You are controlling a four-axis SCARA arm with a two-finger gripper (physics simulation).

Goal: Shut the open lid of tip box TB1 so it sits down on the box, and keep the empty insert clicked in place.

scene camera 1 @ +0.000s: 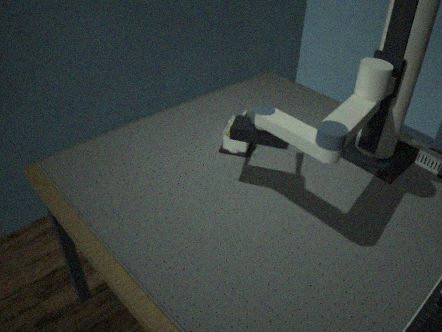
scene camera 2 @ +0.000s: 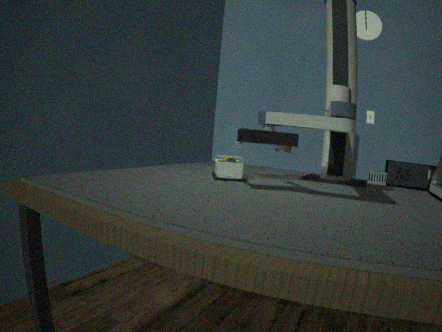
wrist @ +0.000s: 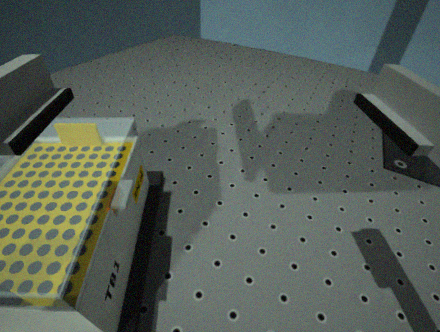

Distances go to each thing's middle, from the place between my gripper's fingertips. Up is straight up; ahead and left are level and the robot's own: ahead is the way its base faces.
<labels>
Now: the clear lid (wrist: 67, 182) 70 mm ahead of my hand, 80 mm to the right of it and 50 mm below it. The rest, counted from my hand: tip box TB1 (scene camera 2: 224, 171): 70 mm ahead, 80 mm to the right, 80 mm below.
</labels>
